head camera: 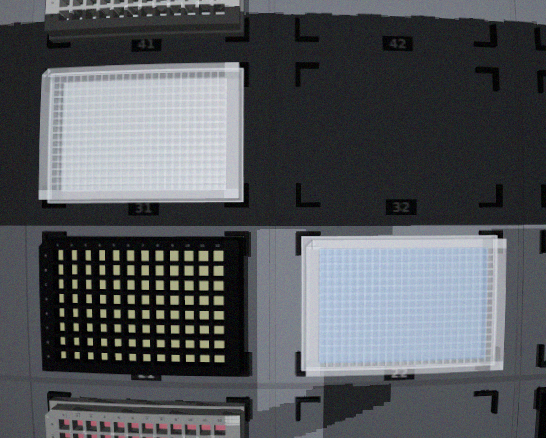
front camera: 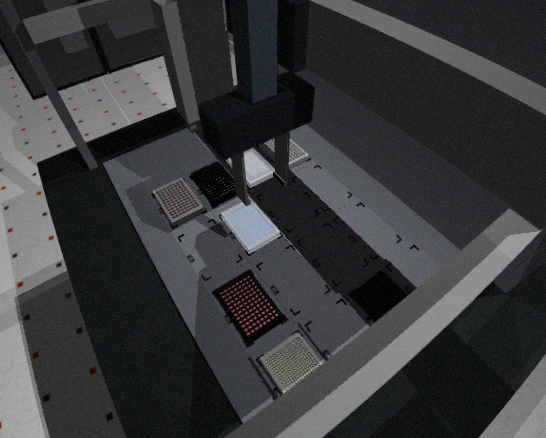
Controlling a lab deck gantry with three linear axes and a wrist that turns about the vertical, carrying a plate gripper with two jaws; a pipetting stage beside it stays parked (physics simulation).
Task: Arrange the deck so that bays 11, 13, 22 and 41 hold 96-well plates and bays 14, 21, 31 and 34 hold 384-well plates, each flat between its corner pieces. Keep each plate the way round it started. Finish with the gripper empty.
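Pixels of known places: gripper, fingertip midpoint: (front camera: 262, 189); robot's base, link origin: (front camera: 153, 194).
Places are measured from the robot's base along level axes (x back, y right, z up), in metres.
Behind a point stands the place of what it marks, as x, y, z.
Observation:
My gripper (front camera: 266, 193) @(-0.276, -0.158, 0.160) is open and empty, its jaws above the deck near bays 22 and 32. A black 96-well plate with yellow wells (front camera: 217, 184) @(-0.078, -0.148, 0.013) (head camera: 140, 305) @(-0.066, -0.152, 0.014) lies in bay 21. A blue 384-well plate (front camera: 250, 226) @(-0.239, -0.145, 0.014) (head camera: 402, 305) @(-0.224, -0.151, 0.014) lies in bay 22. A white 384-well plate (front camera: 257, 169) @(-0.092, -0.260, 0.013) (head camera: 142, 132) @(-0.068, -0.256, 0.014) lies in bay 31. A grey 96-well plate (front camera: 295, 151) @(-0.091, -0.385, 0.012) (head camera: 145, 22) @(-0.068, -0.325, 0.014), partly cut off in the head view, is in bay 41. A grey pink-welled plate (front camera: 177, 200) @(-0.069, -0.041, 0.014) (head camera: 140, 419) @(-0.064, -0.080, 0.014) is in bay 11. A black pink-welled plate (front camera: 250, 306) @(-0.400, -0.042, 0.015) is in bay 13, a cream 384-well plate (front camera: 291, 361) @(-0.530, -0.043, 0.028) in bay 14, a black plate (front camera: 379, 295) @(-0.530, -0.254, 0.028) in bay 34.
The labels of bay 32 (head camera: 400, 207) @(-0.227, -0.211, 0.000) and bay 42 (head camera: 397, 43) @(-0.228, -0.318, 0.000) show between bare corner pieces. The front rail (front camera: 400, 325) @(-0.617, -0.047, 0.400) crosses close beyond the plates in bays 14 and 34. A pale post (front camera: 175, 60) stands at the far left behind the deck.

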